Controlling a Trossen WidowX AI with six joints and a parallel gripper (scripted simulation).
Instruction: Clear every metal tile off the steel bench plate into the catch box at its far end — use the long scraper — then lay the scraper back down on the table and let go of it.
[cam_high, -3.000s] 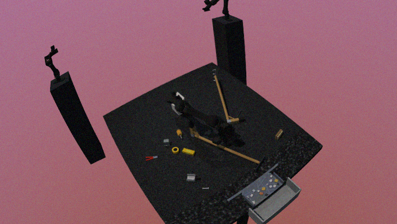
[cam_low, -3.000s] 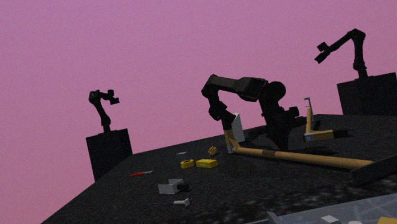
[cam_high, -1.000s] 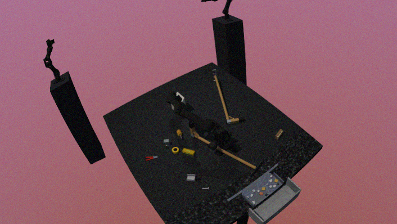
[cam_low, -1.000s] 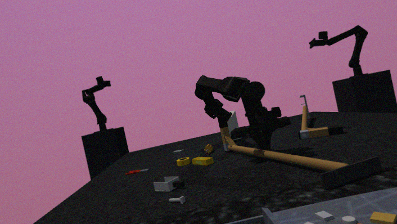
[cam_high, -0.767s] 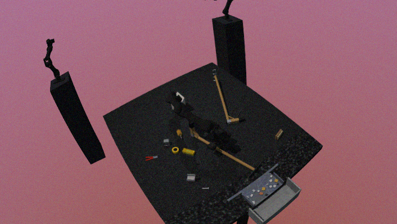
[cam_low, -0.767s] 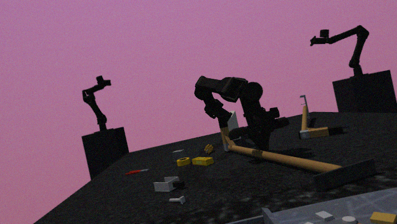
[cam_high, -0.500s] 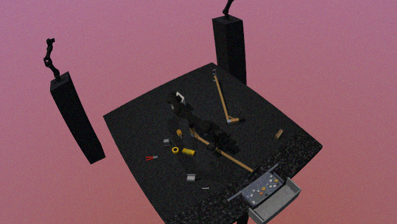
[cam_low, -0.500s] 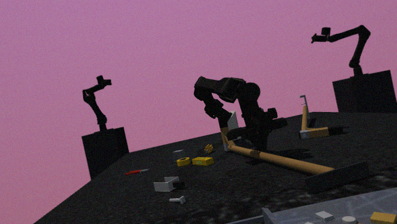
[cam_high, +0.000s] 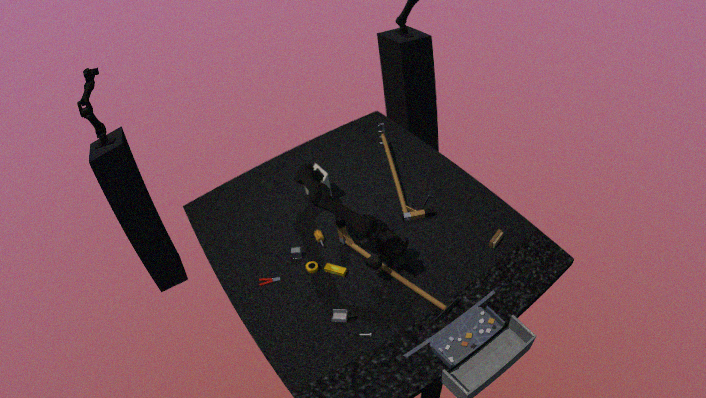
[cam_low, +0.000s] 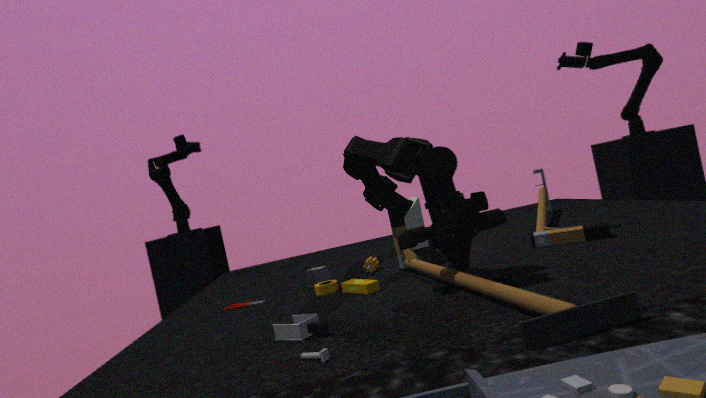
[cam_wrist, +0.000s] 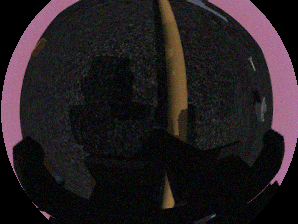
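The long scraper lies 50 mm above my gripper tip, 30 mm ahead of it and 20 mm to the right of it. Round my gripper tip: yellow tape ring: 260 mm to the right, 190 mm behind; yellow block: 190 mm to the right, 120 mm behind; yellow-handled screwdriver: 320 mm behind, 160 mm to the right.
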